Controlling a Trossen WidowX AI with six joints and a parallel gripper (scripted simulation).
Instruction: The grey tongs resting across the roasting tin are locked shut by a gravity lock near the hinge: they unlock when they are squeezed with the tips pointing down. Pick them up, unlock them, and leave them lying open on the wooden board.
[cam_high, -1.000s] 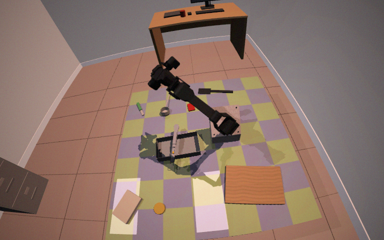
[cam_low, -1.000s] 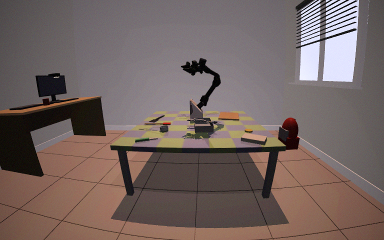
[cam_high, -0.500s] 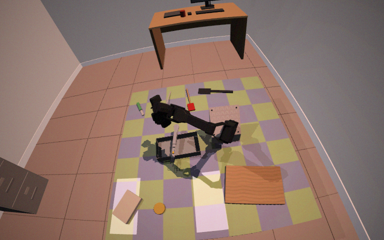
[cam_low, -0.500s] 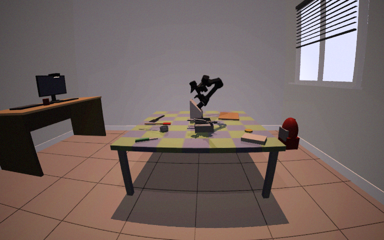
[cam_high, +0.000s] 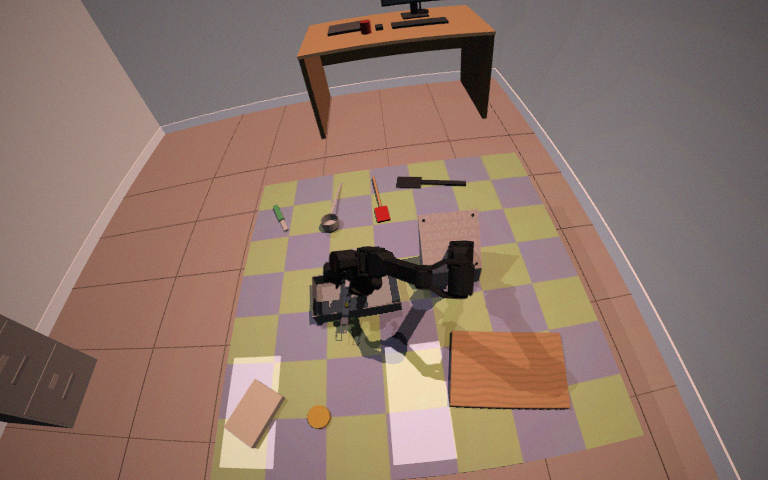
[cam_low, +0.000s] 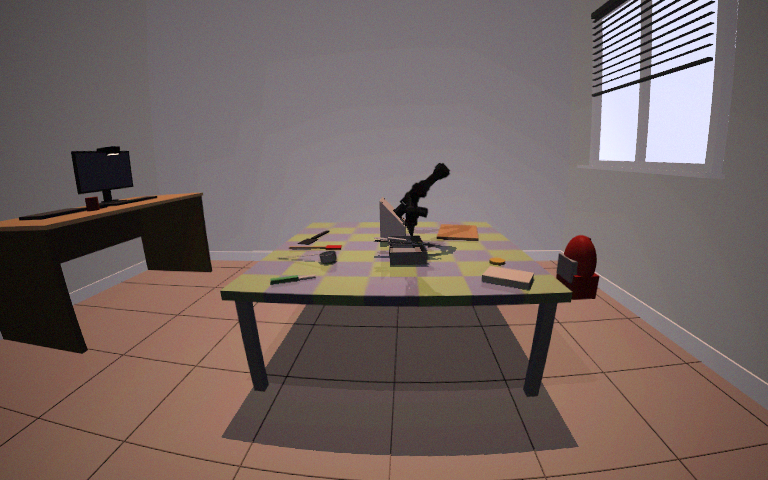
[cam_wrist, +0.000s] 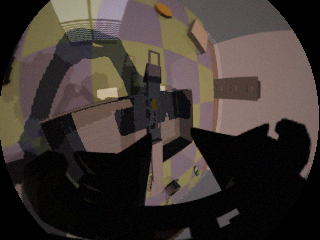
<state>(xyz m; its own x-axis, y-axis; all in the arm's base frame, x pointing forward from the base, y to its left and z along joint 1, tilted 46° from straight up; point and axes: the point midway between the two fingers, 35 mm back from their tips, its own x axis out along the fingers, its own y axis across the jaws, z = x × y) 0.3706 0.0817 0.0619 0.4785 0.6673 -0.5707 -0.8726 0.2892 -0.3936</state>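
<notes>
Now: the roasting tin 80 mm below my gripper tip, 30 mm to the right of it and 20 mm behind it. Also, from my gripper tip: tan block (390 mm to the left, 290 mm ahead, 100 mm below); then orange disc (390 mm to the left, 100 mm below, 80 mm ahead); then red spatula (490 mm to the right, 100 mm below, 100 mm behind).
</notes>
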